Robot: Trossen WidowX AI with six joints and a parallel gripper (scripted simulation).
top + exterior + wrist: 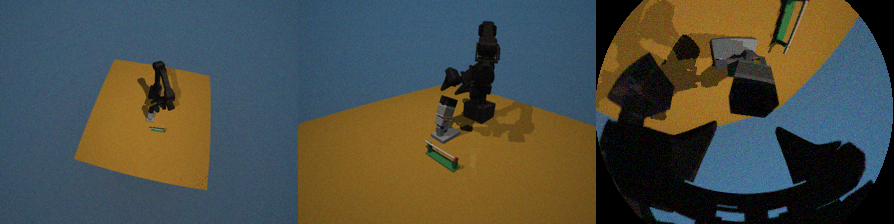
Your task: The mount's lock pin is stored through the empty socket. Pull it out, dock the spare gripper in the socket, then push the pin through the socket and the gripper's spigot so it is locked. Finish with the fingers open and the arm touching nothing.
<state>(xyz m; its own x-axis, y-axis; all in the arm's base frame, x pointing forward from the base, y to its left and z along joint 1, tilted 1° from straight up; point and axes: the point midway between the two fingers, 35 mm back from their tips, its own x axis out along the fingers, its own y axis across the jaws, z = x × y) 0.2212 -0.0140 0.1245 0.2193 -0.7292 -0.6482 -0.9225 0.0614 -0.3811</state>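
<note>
Now: gripper tip 170 mm above the green mount, 160 mm short of it and 110 mm to the right of it. The rest, counted from my gripper tip: grey mount 140 mm below, 40 mm ahead, 20 mm to the left; then spare gripper 70 mm below, 30 mm ahead, 10 mm to the left.
</note>
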